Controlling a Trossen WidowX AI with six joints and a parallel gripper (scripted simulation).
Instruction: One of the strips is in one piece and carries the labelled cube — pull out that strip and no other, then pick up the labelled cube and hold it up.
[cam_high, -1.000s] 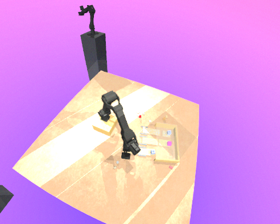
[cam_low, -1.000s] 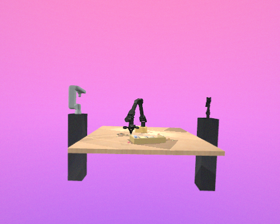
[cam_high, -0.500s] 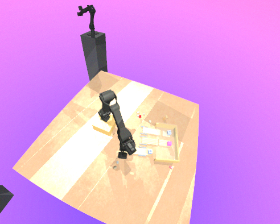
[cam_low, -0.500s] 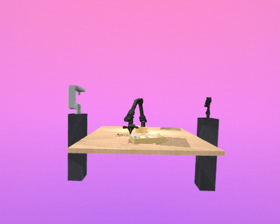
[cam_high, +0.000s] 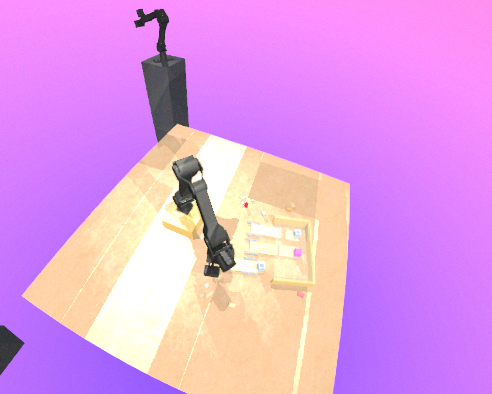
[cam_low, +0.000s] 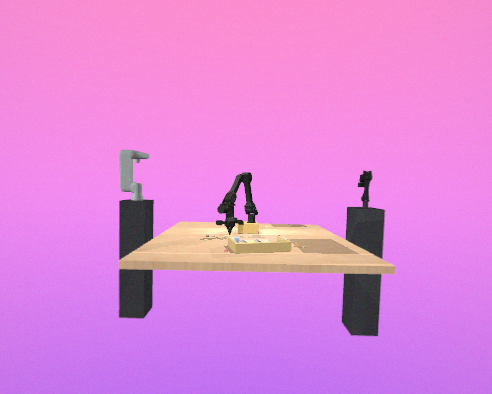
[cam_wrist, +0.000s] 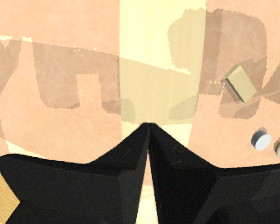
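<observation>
The pale band lies 100 mm ahead of my gripper tip, 20 mm to the left of it and 10 mm below it.
</observation>
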